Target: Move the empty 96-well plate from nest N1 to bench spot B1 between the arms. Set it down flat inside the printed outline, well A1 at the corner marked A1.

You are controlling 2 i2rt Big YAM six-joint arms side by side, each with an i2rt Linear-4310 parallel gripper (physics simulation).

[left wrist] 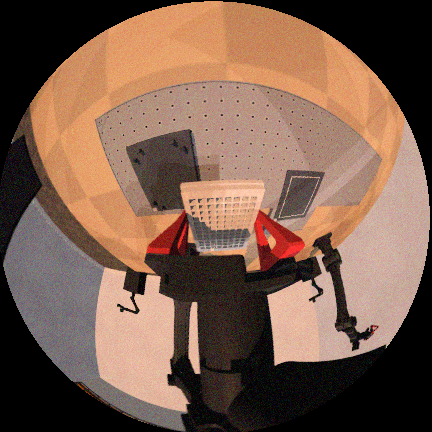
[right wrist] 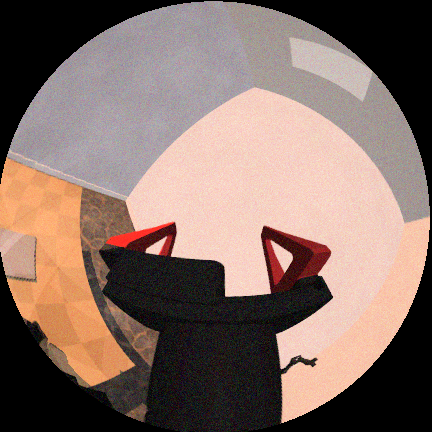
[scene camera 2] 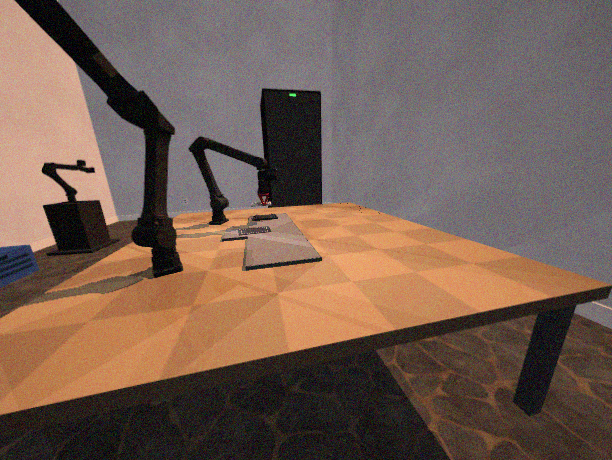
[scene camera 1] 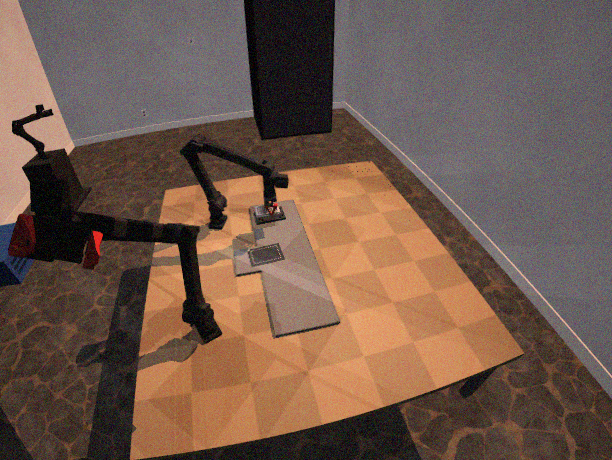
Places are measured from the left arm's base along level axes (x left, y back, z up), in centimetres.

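Where they show: left gripper, fingertip midpoint: (left wrist: 221, 211) (scene camera 2: 264, 204) (scene camera 1: 271, 210); right gripper, fingertip midpoint: (right wrist: 218, 228) (scene camera 1: 67, 254); left arm's base, origin of the base link: (scene camera 2: 219, 222) (scene camera 1: 218, 222); right arm's base, origin of the base link: (left wrist: 321, 238) (scene camera 2: 167, 268) (scene camera 1: 208, 329).
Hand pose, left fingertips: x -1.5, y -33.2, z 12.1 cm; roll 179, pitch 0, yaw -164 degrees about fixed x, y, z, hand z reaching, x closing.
Note:
Each offset is from my left fingertips to the top centre of the thing. "*": to the spot under its first point. Level surfaces: height alone.
The pale 96-well plate {dy +1.9, dx -0.7, dz +1.3 cm} (left wrist: 222, 215) is between the red fingers of my left gripper (scene camera 1: 272, 206) (scene camera 2: 264, 200) (left wrist: 221, 211), which is shut on its two sides. The plate is held above the board, clear of the dark nest N1 {dy +3.2, dx +9.2, dz -8.6 cm} (scene camera 1: 276, 218) (scene camera 2: 265, 217) (left wrist: 160, 172), whose bare top and corner posts show in the left wrist view. Bench spot B1 {* dy -1.3, dx -23.3, dz -10.6 cm} (scene camera 1: 266, 254) (scene camera 2: 255, 230) (left wrist: 302, 194) is a dark pad with a white printed outline, with no plate on it. The A1 marks are too small to read. My right gripper (scene camera 1: 55, 250) (right wrist: 218, 228) is open and empty, raised at the left in scene camera 1.
The grey perforated board {dz -10.8 cm} (scene camera 1: 297, 295) (scene camera 2: 280, 252) (left wrist: 240, 120) lies on the checkered table {dz -12.1 cm} (scene camera 1: 400, 325) (scene camera 2: 400, 280). The right arm's base stands at the near left of the board. A black cabinet (scene camera 1: 295, 70) (scene camera 2: 292, 150) stands behind the table, and a blue box (scene camera 1: 15, 255) (scene camera 2: 15, 265) at the left.

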